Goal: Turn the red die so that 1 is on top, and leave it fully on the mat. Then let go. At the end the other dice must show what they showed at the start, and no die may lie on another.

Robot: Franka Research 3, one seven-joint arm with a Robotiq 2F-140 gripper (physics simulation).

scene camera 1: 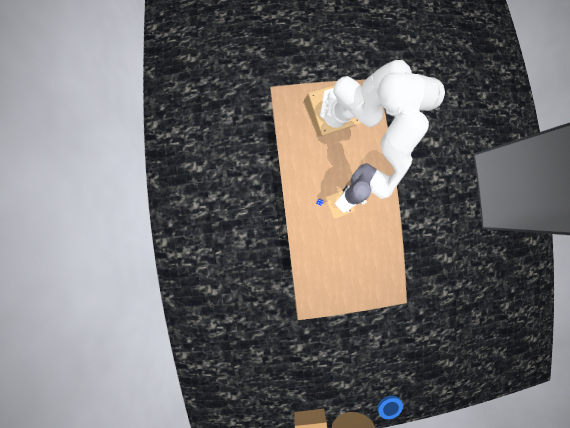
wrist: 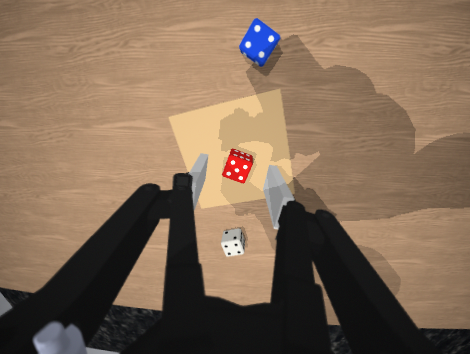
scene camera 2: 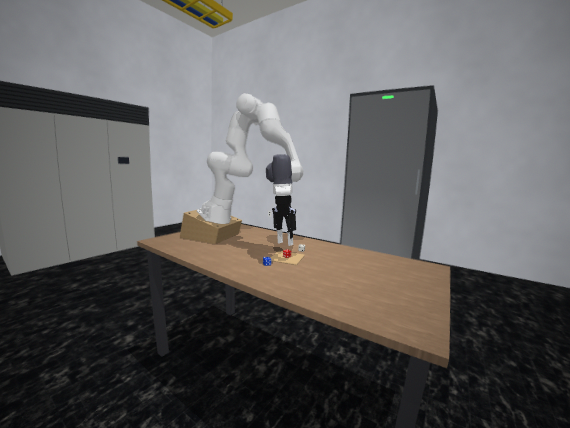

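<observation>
The red die [scene camera 2: 287, 253] [wrist: 237, 166] sits on the tan mat [scene camera 1: 337, 214] [scene camera 2: 295, 261] [wrist: 195, 130], inside its edges. In the wrist view its upper face shows 5 and the side toward the blue die shows 6. No face with 1 shows. My gripper [scene camera 2: 285, 244] [wrist: 236, 172] points down above the red die, its fingers apart on either side of it in the wrist view, holding nothing. The blue die [scene camera 1: 319, 202] [scene camera 2: 267, 261] [wrist: 259, 42] shows 4 on top. The white die [scene camera 2: 301, 247] [wrist: 233, 242] shows 4 on top. The arm hides the red die in scene camera 1.
The blue and white dice stand apart on the wooden table [scene camera 1: 350, 270] [scene camera 2: 370, 290], off opposite sides of the mat. The arm's wooden base block [scene camera 1: 325, 131] [scene camera 2: 200, 231] stands at the table's far end. A grey cabinet [scene camera 2: 385, 175] stands behind the table.
</observation>
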